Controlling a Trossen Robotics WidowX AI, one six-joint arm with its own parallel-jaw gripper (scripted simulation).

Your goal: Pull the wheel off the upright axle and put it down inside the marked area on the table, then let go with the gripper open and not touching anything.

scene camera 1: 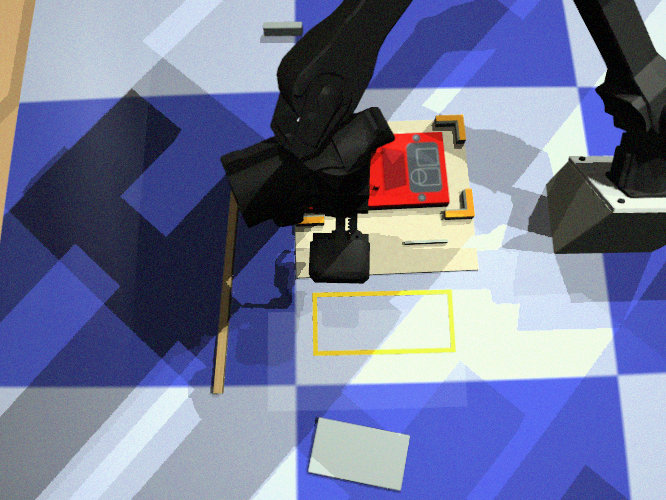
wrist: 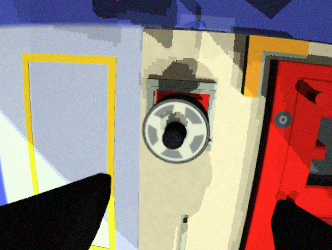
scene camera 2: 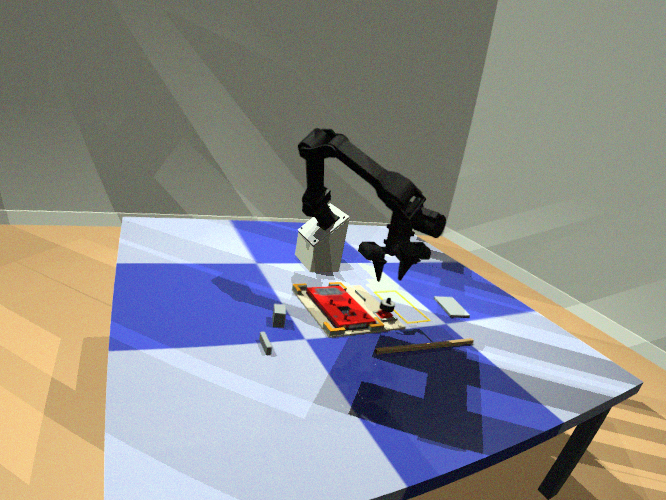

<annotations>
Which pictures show my gripper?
Scene camera 1, the wrist view and scene camera 2: all of them.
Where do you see a red board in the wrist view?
At 286,168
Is my gripper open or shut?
Open.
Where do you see a red board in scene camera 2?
At 334,302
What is my gripper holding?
Nothing.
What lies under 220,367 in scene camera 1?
A wooden stick.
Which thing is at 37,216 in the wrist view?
My gripper.
</annotations>
